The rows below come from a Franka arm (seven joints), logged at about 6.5 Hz.
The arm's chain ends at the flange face. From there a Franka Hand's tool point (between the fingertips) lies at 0.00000 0.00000 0.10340 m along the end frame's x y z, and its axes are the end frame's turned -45 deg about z.
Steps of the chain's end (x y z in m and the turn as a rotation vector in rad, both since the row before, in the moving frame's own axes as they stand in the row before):
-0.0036 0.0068 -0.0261 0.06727 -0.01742 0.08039
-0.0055 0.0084 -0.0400 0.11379 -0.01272 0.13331
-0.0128 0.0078 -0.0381 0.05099 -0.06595 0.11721
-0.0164 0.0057 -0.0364 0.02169 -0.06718 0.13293
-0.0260 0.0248 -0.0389 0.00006 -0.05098 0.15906
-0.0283 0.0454 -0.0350 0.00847 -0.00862 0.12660
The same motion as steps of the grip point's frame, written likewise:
-0.0035 -0.0038 -0.0263 0.05988 0.03525 0.08039
-0.0019 -0.0067 -0.0407 0.08946 0.07147 0.13331
-0.0152 -0.0121 -0.0385 0.08269 -0.01058 0.11721
-0.0185 -0.0143 -0.0367 0.06284 -0.03217 0.13293
-0.0393 -0.0049 -0.0390 0.03609 -0.03601 0.15906
-0.0520 0.0108 -0.0350 0.01208 -0.00011 0.12660

